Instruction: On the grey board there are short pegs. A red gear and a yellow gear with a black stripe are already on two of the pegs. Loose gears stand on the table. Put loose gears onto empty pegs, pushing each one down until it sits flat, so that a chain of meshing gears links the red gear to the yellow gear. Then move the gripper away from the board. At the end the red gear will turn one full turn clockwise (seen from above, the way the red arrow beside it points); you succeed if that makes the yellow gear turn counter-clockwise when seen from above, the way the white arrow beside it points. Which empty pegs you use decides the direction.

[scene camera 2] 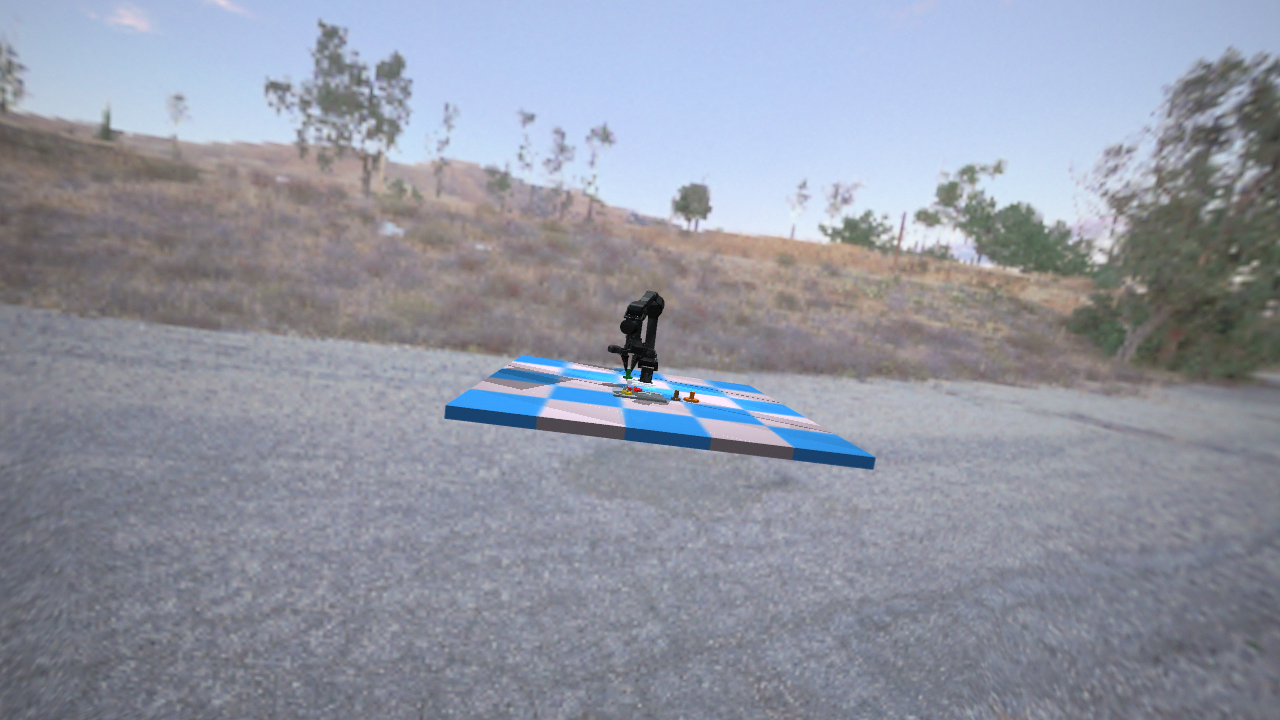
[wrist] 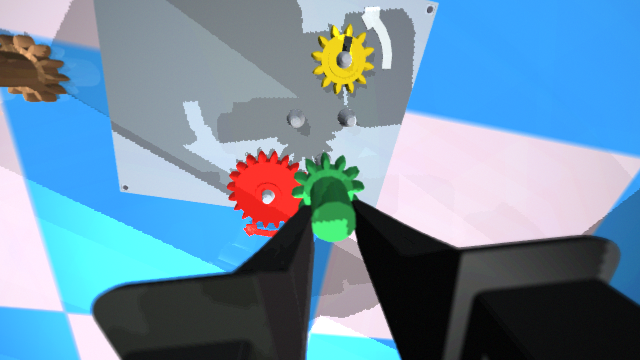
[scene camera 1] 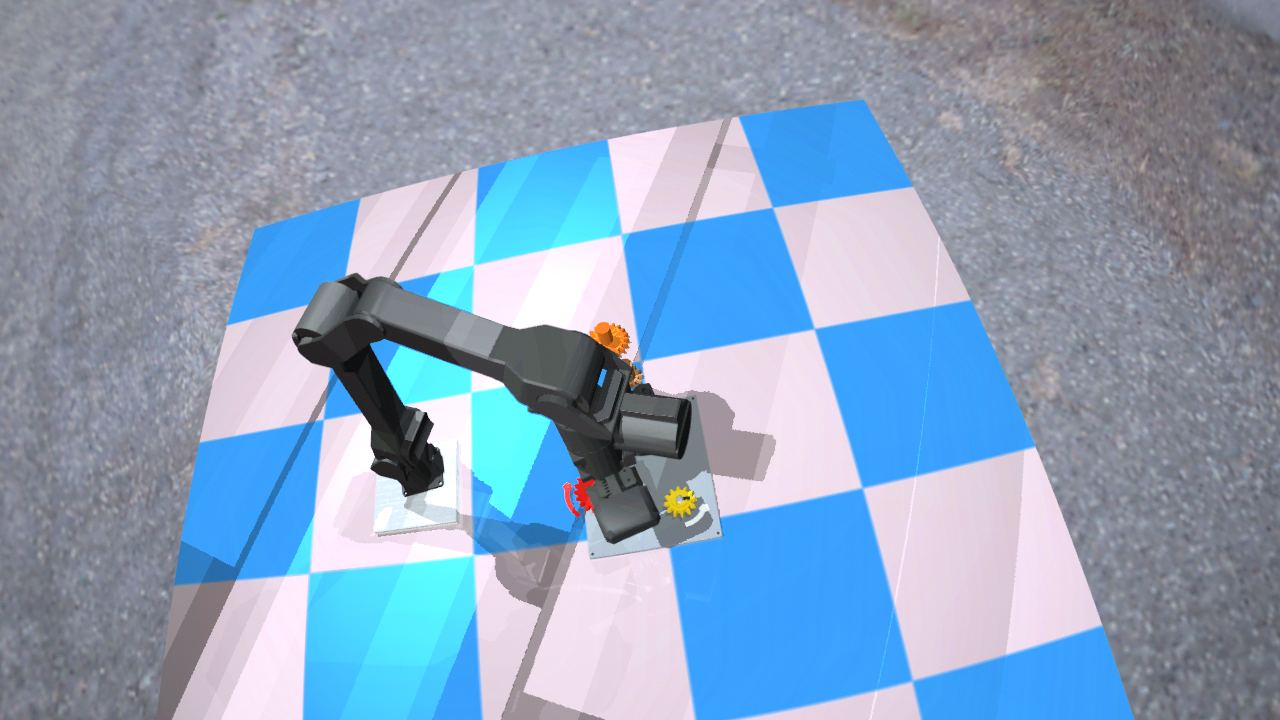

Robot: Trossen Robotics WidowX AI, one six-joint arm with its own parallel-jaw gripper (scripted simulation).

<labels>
my gripper: holds a green gear [wrist: 329,189]
</labels>
